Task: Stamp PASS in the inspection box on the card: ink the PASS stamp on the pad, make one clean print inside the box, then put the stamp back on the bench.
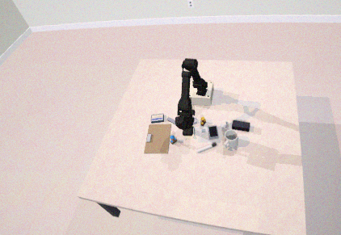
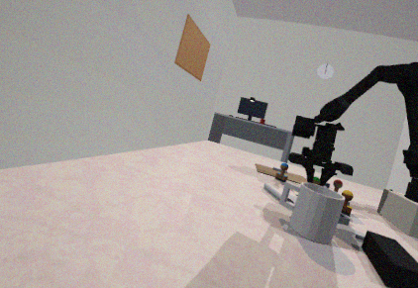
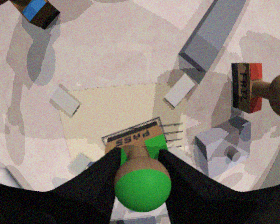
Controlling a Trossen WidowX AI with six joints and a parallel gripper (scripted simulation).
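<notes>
Right now the green stamp is right at my gripper tip. From my gripper tip the other things lie so: red stamp: 8 cm to the right, 7 cm behind; then cream card: 3 cm below, 1 cm ahead; then blue stamp: 11 cm ahead, 8 cm to the right.
</notes>
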